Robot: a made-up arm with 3 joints. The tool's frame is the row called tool.
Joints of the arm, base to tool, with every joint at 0 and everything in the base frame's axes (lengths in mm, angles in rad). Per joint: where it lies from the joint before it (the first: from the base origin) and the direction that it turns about. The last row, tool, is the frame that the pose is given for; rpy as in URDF.
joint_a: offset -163 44 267 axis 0.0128 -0.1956 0.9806
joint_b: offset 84 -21 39 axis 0 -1 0
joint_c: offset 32 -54 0 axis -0.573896 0.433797 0.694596
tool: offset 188 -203 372 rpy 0.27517 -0.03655 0.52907
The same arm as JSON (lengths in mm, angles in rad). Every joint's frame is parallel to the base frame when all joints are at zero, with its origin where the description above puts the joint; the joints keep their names.
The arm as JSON. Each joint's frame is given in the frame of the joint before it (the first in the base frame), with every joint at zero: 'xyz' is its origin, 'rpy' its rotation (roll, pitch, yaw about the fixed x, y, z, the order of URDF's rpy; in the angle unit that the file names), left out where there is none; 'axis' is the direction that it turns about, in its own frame. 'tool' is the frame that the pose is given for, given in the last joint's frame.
{
  "units": {
    "length": "mm",
    "angle": "rad"
  },
  "joints": [
    {
      "name": "joint_a",
      "type": "revolute",
      "origin": {
        "xyz": [
          -163.0,
          44.0,
          267.0
        ]
      },
      "axis": [
        0.0128,
        -0.1956,
        0.9806
      ]
    },
    {
      "name": "joint_b",
      "type": "revolute",
      "origin": {
        "xyz": [
          84.0,
          -21.0,
          39.0
        ]
      },
      "axis": [
        0.0,
        -1.0,
        0.0
      ]
    },
    {
      "name": "joint_c",
      "type": "revolute",
      "origin": {
        "xyz": [
          32.0,
          -54.0,
          0.0
        ]
      },
      "axis": [
        -0.573896,
        0.433797,
        0.694596
      ]
    }
  ],
  "tool": {
    "origin": {
      "xyz": [
        188.0,
        -203.0,
        372.0
      ],
      "rpy": [
        0.2752,
        -0.0365,
        0.5291
      ]
    }
  }
}

